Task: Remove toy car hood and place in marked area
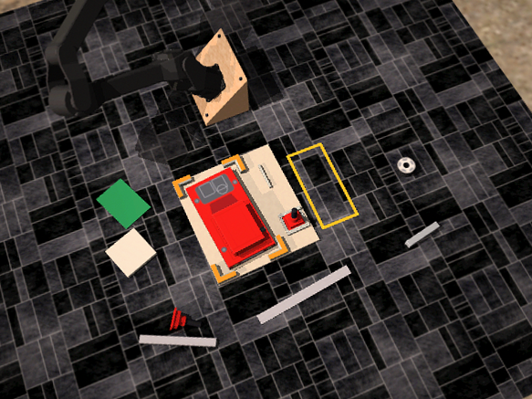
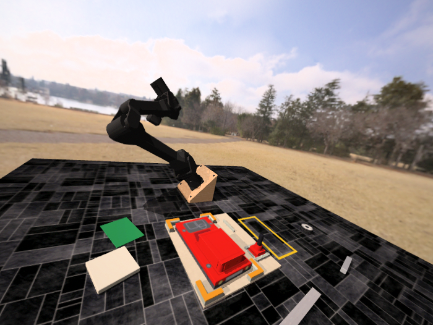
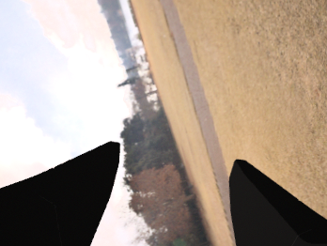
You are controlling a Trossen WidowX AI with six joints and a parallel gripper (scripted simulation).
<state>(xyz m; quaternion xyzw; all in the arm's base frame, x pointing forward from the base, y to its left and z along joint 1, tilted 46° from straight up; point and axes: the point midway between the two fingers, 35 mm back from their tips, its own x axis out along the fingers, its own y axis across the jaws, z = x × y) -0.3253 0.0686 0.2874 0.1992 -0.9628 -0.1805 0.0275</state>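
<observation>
My gripper tip is now 68 cm short of the red hood, 29 cm above it and 11 cm to the right of it. From my gripper tip the other things lie so: cream tile (64 cm ahead, 32 cm below, 11 cm to the right); then grey bar (84 cm ahead, 32 cm below, 20 cm to the left); then green tile (53 cm ahead, 32 cm below, 10 cm to the right).
</observation>
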